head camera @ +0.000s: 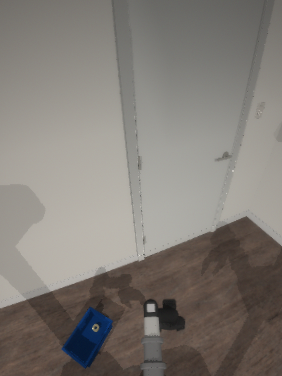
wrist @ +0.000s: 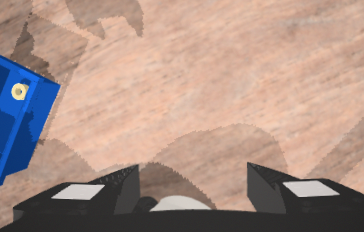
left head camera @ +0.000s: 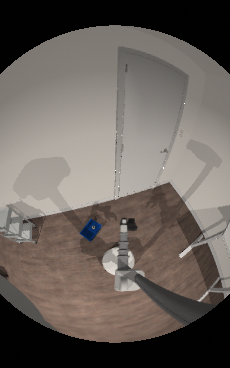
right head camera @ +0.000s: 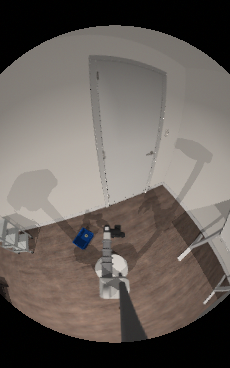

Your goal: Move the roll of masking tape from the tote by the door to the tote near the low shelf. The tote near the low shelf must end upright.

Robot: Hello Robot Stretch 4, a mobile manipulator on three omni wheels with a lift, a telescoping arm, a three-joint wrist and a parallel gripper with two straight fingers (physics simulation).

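Frame: origin at the robot's base, x up, y right, z ahead, level; metres.
Where they show: gripper, fingertip midpoint: (wrist: 192,180).
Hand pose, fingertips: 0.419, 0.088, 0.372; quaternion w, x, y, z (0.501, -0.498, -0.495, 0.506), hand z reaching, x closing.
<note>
Each offset is from my fingertips to the centre of the thing, as dx, dy, dz.
A blue tote @[-0.386, -0.512, +0.054] (head camera: 80,344) (left head camera: 89,233) (right head camera: 80,240) (wrist: 44,117) stands upright on the floor near the door, left of the gripper. In the wrist view its right part shows at the left edge. The pale roll of masking tape @[-0.431, -0.491, +0.122] (head camera: 93,327) (left head camera: 93,227) (right head camera: 86,235) (wrist: 16,92) lies inside it, toward its far end, hole facing up. My gripper (head camera: 170,317) (left head camera: 132,224) (right head camera: 118,231) (wrist: 192,180) points down above the floor, to the right of the tote and apart from it. It is open and empty; its fingertips are hidden in the head camera view. The tote near the low shelf does not show.
The closed door (head camera: 175,125) (left head camera: 150,125) (right head camera: 130,130) and the wall stand behind the tote. A wheeled cart is at the far left in both side head views. White table legs with a foot (left head camera: 186,251) (right head camera: 185,255) stand at the right. My base is close behind the gripper.
</note>
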